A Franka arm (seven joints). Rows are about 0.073 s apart.
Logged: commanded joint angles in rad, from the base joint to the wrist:
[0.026 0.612 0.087 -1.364 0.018 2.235 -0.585]
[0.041 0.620 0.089 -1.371 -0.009 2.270 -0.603]
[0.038 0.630 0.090 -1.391 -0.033 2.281 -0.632]
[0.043 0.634 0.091 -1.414 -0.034 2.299 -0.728]
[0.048 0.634 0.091 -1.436 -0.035 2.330 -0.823]
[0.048 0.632 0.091 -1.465 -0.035 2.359 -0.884]
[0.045 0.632 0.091 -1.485 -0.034 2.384 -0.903]
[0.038 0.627 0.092 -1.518 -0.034 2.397 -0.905]
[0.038 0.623 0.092 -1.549 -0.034 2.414 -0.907]
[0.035 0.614 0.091 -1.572 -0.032 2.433 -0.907]
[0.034 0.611 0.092 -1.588 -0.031 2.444 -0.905]
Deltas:
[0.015 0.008 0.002 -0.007 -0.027 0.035 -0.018]
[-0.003 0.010 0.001 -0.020 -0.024 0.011 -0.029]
[0.005 0.004 0.001 -0.023 -0.001 0.018 -0.096]
[0.005 0.000 0.000 -0.022 -0.001 0.031 -0.095]
[0.000 -0.002 0.000 -0.029 0.000 0.029 -0.061]
[-0.003 0.000 0.000 -0.020 0.001 0.025 -0.019]
[-0.007 -0.005 0.001 -0.033 0.000 0.013 -0.002]
[0.000 -0.004 0.000 -0.031 0.000 0.017 -0.002]
[-0.003 -0.009 -0.001 -0.023 0.002 0.019 0.000]
[-0.001 -0.003 0.001 -0.016 0.001 0.011 0.002]

